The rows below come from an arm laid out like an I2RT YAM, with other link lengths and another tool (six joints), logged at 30 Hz.
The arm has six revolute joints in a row. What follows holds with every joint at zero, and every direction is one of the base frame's.
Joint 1 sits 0.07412 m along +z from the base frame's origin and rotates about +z.
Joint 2 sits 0.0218 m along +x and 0.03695 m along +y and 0.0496 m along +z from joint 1 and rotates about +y.
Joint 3 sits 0.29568 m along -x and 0.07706 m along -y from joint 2 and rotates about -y.
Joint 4 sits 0.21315 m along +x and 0.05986 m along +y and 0.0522 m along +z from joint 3 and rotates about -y.
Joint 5 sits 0.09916 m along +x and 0.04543 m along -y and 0.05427 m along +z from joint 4 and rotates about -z.
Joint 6 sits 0.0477 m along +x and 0.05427 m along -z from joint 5 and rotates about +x.
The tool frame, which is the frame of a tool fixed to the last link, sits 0.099 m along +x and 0.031 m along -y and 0.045 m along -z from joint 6; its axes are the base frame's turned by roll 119.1, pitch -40.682 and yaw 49.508 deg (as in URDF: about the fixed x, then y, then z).
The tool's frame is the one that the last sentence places.
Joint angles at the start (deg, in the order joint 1, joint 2, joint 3, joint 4, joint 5, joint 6):
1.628, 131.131, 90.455, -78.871, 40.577, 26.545
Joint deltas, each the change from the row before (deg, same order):
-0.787, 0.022, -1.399, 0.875, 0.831, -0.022
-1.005, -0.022, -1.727, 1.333, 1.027, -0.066
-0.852, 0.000, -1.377, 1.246, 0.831, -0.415
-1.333, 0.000, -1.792, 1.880, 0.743, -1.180
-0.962, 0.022, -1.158, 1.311, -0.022, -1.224
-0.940, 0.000, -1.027, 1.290, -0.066, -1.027
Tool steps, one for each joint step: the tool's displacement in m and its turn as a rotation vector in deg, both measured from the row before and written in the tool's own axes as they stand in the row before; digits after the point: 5 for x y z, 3 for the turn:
0.00032, 0.00021, 0.00741, -0.110, -0.944, 0.217
0.00102, 0.00032, 0.00896, -0.081, -0.962, 0.426
0.00137, 0.00055, 0.00723, -0.181, -0.679, 0.142
0.00258, 0.00069, 0.01016, -0.021, -0.718, -0.319
0.00226, -0.00036, 0.00689, 0.284, -0.309, -0.777
0.00231, -0.00031, 0.00635, 0.420, -0.185, -0.536

